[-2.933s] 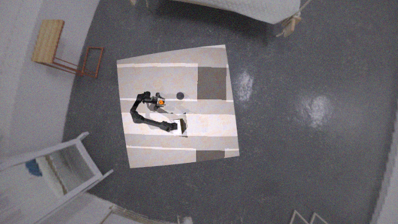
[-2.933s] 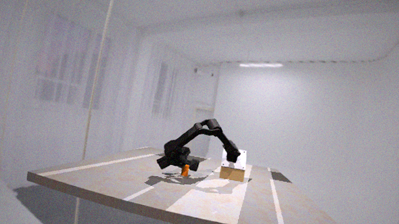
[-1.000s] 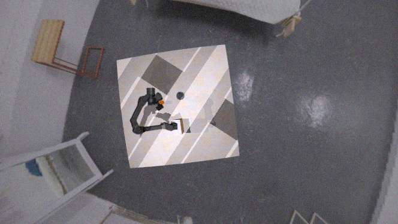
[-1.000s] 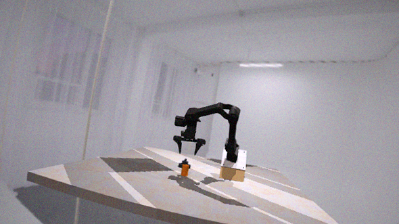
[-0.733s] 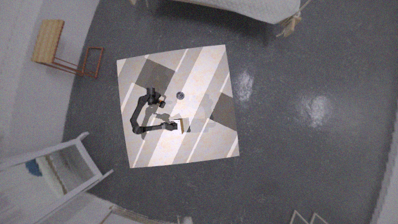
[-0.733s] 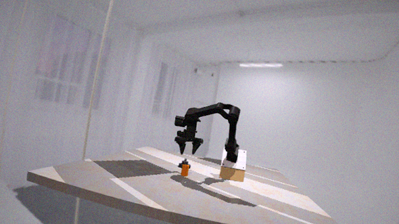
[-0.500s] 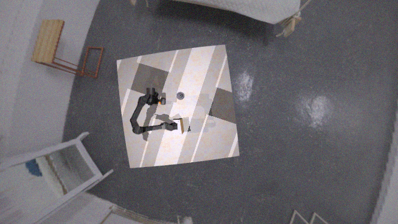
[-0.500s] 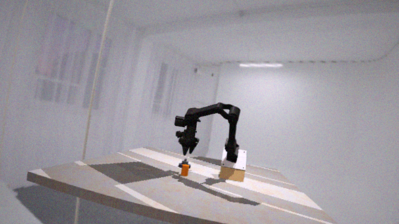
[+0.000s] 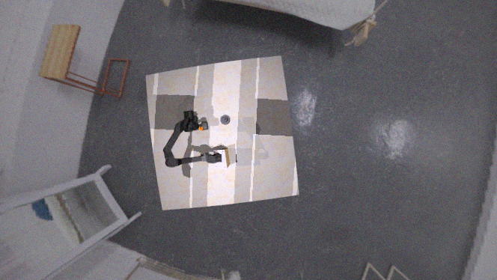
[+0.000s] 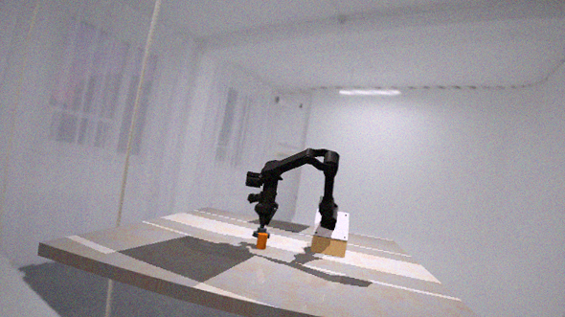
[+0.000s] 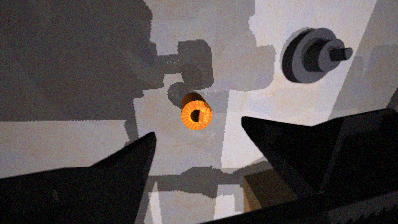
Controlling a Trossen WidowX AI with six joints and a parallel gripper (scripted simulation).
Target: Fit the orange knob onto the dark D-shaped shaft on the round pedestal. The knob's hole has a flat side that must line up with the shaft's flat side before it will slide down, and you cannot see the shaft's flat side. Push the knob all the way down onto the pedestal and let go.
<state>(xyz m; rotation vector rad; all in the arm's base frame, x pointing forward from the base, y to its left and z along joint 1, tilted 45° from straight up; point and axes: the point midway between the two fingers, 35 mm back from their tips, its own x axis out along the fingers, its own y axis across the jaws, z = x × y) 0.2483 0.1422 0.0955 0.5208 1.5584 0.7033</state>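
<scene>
Now: gripper tip 6 cm above the orange knob. Also, from my gripper tip: dark round pedestal (21 cm to the right, 7 cm ahead, 6 cm below).
</scene>
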